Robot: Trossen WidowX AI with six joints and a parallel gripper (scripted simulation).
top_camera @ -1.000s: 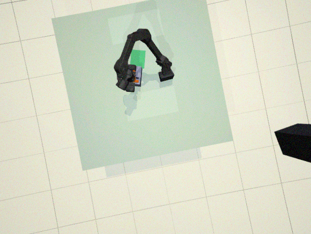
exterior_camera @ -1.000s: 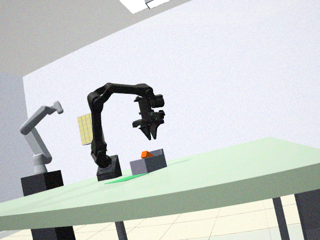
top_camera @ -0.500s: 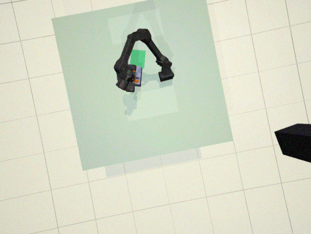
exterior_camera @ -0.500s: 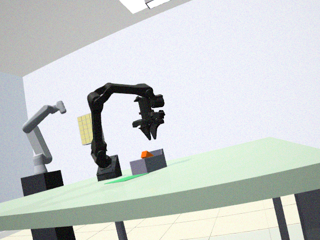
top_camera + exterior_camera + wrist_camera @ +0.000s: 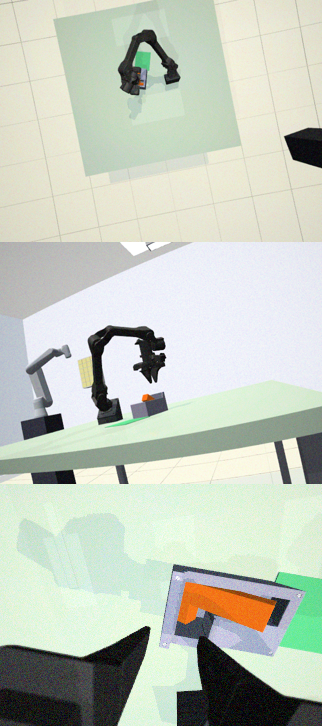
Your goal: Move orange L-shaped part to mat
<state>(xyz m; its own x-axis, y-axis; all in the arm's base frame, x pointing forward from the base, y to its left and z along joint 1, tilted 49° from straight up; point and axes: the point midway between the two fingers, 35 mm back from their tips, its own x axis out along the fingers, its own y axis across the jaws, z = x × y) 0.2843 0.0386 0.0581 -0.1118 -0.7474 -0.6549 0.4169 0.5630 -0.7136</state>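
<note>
My gripper tip is 2 cm past the orange L-shaped part, 4 cm to the left of it and 10 cm above it. From my gripper tip the other things lie so: green mat: 10 cm behind, 20 cm to the right, 16 cm below.
</note>
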